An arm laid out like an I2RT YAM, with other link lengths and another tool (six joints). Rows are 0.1 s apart.
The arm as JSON. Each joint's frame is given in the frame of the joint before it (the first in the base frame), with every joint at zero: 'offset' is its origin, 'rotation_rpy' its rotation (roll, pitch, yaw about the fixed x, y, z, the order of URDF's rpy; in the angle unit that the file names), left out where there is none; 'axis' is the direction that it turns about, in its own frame. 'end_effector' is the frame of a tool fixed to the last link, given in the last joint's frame.
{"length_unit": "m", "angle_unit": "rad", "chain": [
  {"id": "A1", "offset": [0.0, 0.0, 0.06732], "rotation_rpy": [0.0, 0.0, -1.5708], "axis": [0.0, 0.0, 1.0]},
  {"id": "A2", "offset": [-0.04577, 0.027, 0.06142], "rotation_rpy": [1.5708, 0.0, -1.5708], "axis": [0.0, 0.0, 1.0]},
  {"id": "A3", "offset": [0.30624, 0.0, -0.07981], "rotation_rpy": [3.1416, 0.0, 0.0], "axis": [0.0, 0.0, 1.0]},
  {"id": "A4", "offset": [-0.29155, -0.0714, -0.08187], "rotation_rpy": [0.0, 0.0, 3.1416], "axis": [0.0, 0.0, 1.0]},
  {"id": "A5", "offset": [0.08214, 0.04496, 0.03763], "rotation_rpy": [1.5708, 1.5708, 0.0], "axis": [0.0, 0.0, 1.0]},
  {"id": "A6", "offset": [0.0, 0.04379, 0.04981], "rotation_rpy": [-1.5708, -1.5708, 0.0], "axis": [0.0, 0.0, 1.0]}
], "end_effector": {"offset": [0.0, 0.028, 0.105], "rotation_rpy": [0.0, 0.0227, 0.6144]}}
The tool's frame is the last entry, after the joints.
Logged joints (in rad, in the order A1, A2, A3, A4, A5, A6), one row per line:
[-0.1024, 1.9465, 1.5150, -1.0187, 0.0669, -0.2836]
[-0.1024, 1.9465, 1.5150, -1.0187, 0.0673, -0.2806]
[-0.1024, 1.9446, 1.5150, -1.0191, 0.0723, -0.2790]
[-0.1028, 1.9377, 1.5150, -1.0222, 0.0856, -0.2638]
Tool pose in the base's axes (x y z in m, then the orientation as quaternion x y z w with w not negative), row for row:
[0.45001, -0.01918, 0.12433, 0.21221, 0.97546, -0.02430, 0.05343]
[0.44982, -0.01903, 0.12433, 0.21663, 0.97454, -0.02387, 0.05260]
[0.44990, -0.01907, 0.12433, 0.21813, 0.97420, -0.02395, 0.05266]
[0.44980, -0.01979, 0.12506, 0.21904, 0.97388, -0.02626, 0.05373]
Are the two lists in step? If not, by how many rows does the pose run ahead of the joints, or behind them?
The pose runs 1 row behind the joints: the pose in row i belongs to the joints in row i - 1.
